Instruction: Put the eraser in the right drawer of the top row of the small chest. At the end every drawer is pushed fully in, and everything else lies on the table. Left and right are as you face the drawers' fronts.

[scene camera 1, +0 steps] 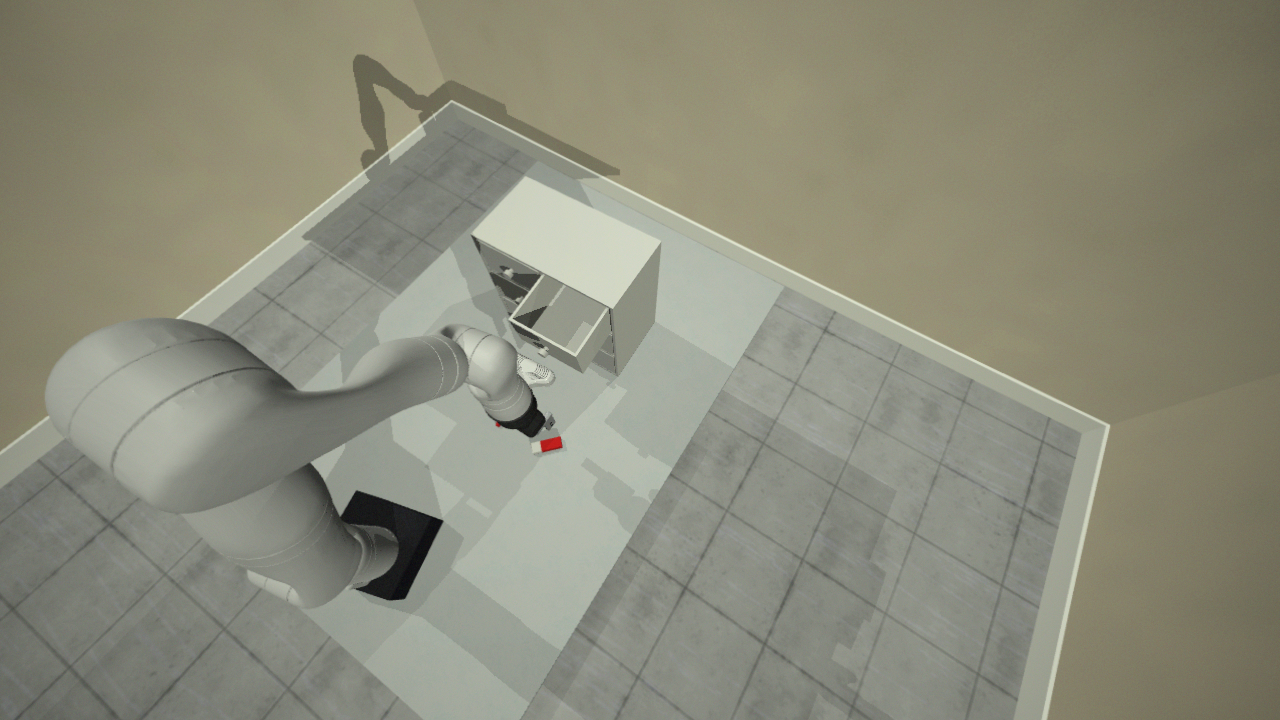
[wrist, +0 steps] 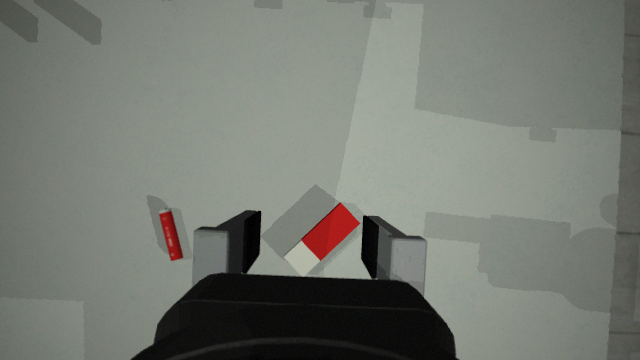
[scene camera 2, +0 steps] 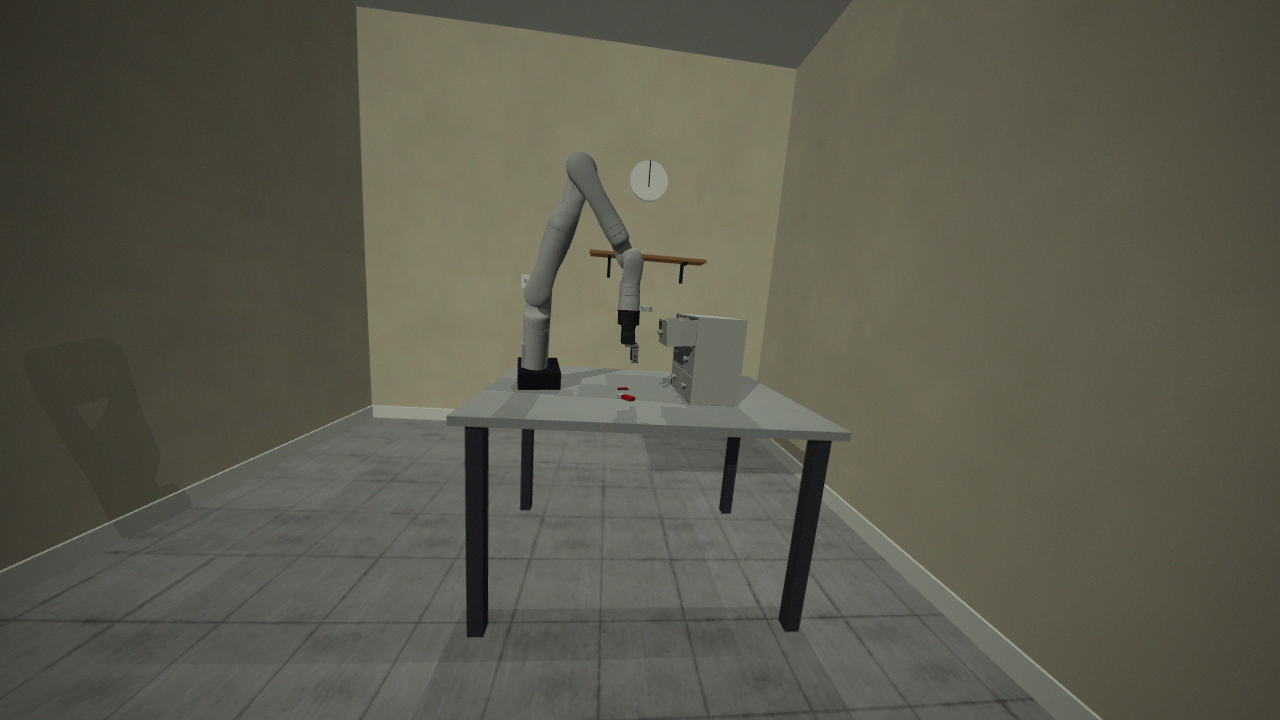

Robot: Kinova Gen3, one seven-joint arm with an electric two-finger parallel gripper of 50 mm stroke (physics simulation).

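Pixels of known places: gripper, fingertip midpoint: [scene camera 1: 539, 418] [wrist: 311, 235] [scene camera 2: 633, 361]; arm's base, origin of the base link: [scene camera 1: 371, 553] [scene camera 2: 535, 365].
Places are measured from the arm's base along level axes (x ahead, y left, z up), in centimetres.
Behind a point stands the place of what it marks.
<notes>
The eraser [scene camera 1: 547, 444] {x 34.1, y -14.4, z -6.5 cm} [scene camera 2: 626, 396] {x 34.0, y -15.7, z -6.6 cm} [wrist: 325, 236] {x 34.2, y -14.5, z -6.5 cm}, a red and white block, lies flat on the table [scene camera 1: 528, 537] {x 16.3, y -21.9, z -7.8 cm} [scene camera 2: 537, 417] {x 6.5, y -37.3, z -7.8 cm}. My gripper [wrist: 311, 235] {x 36.0, y -13.5, z 5.7 cm} is open and empty, pointing down above the eraser. In the wrist view the eraser shows between the fingers, turned diagonally to them. In scene camera 2 the gripper [scene camera 2: 633, 353] {x 36.0, y -13.5, z 5.7 cm} hangs well above the table. The small chest [scene camera 1: 572, 237] {x 66.2, y -3.9, z 23.2 cm} [scene camera 2: 718, 358] {x 65.1, y -19.2, z 9.3 cm} stands at the back of the table. Its right drawer of the top row [scene camera 1: 562, 333] {x 51.5, y -9.8, z 13.0 cm} [scene camera 2: 678, 332] {x 50.2, y -18.0, z 17.4 cm} is pulled out and looks empty inside.
A small red battery [wrist: 171, 235] {x 34.1, y -1.7, z -6.9 cm} [scene camera 2: 622, 388] {x 33.8, y -1.8, z -7.2 cm} lies to the left of the eraser in the wrist view; the arm mostly hides it in scene camera 1. The open drawer sticks out toward the arm with its knob [scene camera 1: 542, 351] {x 44.8, y -10.6, z 17.5 cm} in front. The black arm base [scene camera 2: 538, 373] {x 2.2, y -6.4, z -1.7 cm} stands across from the chest.
</notes>
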